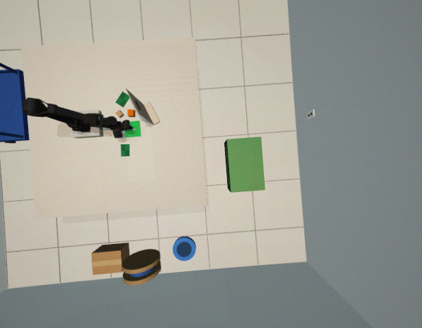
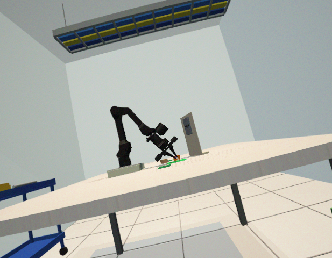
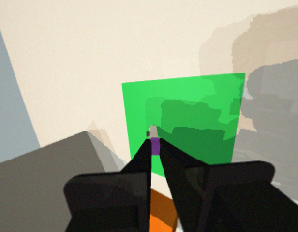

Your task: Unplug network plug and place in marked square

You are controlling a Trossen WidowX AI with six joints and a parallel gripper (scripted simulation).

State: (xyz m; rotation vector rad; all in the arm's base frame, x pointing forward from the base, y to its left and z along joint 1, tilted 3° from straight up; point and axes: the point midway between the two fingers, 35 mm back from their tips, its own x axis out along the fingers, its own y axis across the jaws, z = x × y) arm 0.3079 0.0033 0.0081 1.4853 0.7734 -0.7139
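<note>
My gripper tip is now right at the network plug. Round my gripper tip: orange block (12 cm to the left, 1 cm behind); bright green marked square (2 cm below, 1 cm behind); tan block (11 cm to the left, 10 cm behind, 1 cm below).
</note>
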